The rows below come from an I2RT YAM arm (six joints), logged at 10 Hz.
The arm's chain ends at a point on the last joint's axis. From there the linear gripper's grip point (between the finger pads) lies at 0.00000 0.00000 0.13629 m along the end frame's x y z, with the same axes.
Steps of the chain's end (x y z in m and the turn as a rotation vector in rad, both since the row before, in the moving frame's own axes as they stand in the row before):
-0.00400, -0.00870, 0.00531, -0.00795, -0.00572, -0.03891
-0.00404, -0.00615, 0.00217, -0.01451, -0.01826, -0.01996
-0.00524, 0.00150, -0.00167, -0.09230, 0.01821, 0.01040
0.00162, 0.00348, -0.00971, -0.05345, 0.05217, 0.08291
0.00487, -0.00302, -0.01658, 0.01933, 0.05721, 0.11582
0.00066, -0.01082, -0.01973, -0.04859, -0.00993, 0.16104
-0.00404, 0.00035, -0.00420, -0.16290, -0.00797, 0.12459
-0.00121, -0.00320, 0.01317, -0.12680, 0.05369, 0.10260
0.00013, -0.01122, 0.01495, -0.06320, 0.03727, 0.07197
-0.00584, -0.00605, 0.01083, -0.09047, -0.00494, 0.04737
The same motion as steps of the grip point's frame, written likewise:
-0.00476, -0.00760, 0.00530, -0.00795, -0.00572, -0.03891
-0.00651, -0.00415, 0.00213, -0.01451, -0.01826, -0.01996
-0.00283, 0.01407, -0.00227, -0.09230, 0.01821, 0.01040
0.00841, 0.01104, -0.01009, -0.05345, 0.05217, 0.08291
0.01280, -0.00520, -0.01683, 0.01933, 0.05721, 0.11582
-0.00122, -0.00434, -0.01990, -0.04859, -0.00993, 0.16104
-0.00650, 0.02233, -0.00601, -0.16290, -0.00797, 0.12459
0.00519, 0.01437, 0.01188, -0.12680, 0.05369, 0.10260
0.00489, -0.00244, 0.01458, -0.06320, 0.03727, 0.07197
-0.00680, 0.00624, 0.01027, -0.09047, -0.00494, 0.04737

